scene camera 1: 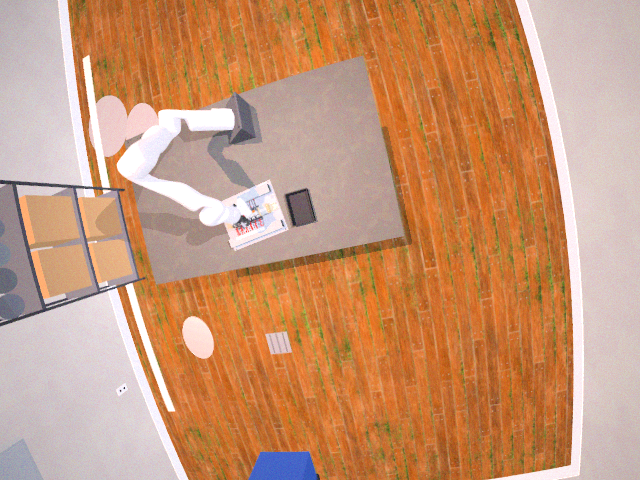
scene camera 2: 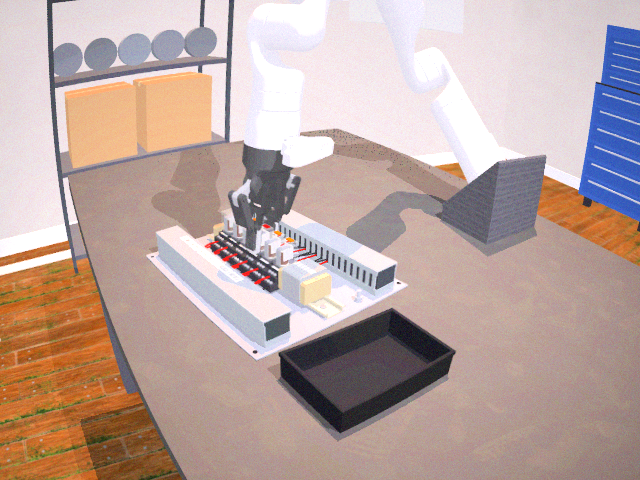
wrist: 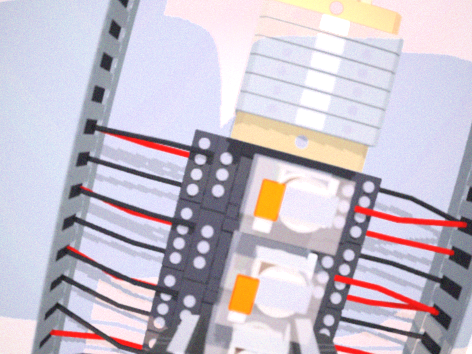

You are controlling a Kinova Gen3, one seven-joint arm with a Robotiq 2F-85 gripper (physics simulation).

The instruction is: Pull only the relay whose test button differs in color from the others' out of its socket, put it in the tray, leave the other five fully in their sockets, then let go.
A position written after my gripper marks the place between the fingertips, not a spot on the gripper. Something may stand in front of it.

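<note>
Scene camera 2 shows my gripper [scene camera 2: 261, 248]. The wrist view contains a relay [wrist: 269, 287], another relay [wrist: 282, 201] and a white panel [wrist: 181, 72].
</note>
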